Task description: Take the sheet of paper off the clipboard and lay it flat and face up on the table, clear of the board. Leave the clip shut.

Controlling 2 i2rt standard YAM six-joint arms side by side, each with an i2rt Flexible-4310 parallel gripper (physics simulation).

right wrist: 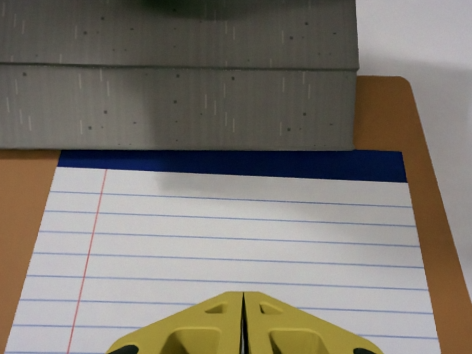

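The sheet of paper (250, 240), white with blue lines, a red margin line and a dark blue top band, lies face up on the brown clipboard (387, 110). The wide grey clip (175, 107) lies across the board's top, and its lower edge meets the sheet's blue band. Whether the clip presses on the sheet is hard to tell. My right gripper (242, 305), with yellow fingers, is above the lower part of the visible sheet. Its fingertips meet, shut with no paper seen between them. The sheet's lower end is out of view. My left gripper does not show.
The pale table surface (440, 100) shows to the right of the board. A dark green, blurred shape (200, 5) is at the top edge of the view, over the clip. A soft shadow falls across the clip and the top of the sheet.
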